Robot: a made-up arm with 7 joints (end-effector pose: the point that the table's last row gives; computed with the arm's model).
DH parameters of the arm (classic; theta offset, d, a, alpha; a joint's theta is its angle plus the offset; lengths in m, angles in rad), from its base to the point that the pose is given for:
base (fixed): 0 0.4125 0.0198 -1.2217
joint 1: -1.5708 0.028 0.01 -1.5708
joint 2: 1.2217 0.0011 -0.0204 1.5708
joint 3: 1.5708 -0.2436 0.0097 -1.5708
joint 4: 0 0.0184 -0.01 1.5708
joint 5: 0 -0.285 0.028 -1.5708
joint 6: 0 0.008 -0.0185 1.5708
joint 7: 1.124 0 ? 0
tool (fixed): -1.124 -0.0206 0 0
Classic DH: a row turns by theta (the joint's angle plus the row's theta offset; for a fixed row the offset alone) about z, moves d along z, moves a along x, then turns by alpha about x.
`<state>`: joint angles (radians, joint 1 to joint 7).
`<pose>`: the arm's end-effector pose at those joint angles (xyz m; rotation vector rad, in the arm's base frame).
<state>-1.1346 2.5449 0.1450 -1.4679 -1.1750 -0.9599 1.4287</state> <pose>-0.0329 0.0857 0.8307 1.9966 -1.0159 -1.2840</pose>
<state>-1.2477 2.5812 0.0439 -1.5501 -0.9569 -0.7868 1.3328</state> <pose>-0.0423 0.0759 0.8129 2.0709 -1.2296 -1.3523</pose>
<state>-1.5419 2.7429 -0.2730 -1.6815 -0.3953 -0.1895 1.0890</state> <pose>-0.0838 0.0931 0.7716 2.2510 -1.8804 -0.8149</pose>
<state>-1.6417 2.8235 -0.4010 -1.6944 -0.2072 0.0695 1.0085</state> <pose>-0.1068 0.1174 0.7548 2.2737 -2.0203 -0.3206</pose>
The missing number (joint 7, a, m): -0.0213
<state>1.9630 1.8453 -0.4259 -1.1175 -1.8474 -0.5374 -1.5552</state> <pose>-0.1929 0.4492 0.3486 1.6587 0.5627 1.1628</pose>
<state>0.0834 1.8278 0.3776 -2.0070 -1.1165 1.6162 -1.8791</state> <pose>0.2370 0.1183 0.5667 2.2571 1.8629 -0.0189</pose>
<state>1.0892 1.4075 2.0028 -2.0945 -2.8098 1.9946 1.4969</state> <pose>0.1099 0.1770 0.6754 -0.7790 0.6072 0.3311</pose>
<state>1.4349 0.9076 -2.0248 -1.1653 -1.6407 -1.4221 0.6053</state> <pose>-0.4295 0.0168 0.5087 3.1330 0.0013 0.0835</pose>
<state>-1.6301 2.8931 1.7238 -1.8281 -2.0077 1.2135 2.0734</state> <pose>-0.3064 -0.1006 0.3023 -0.0329 -0.3934 -0.0377</pose>
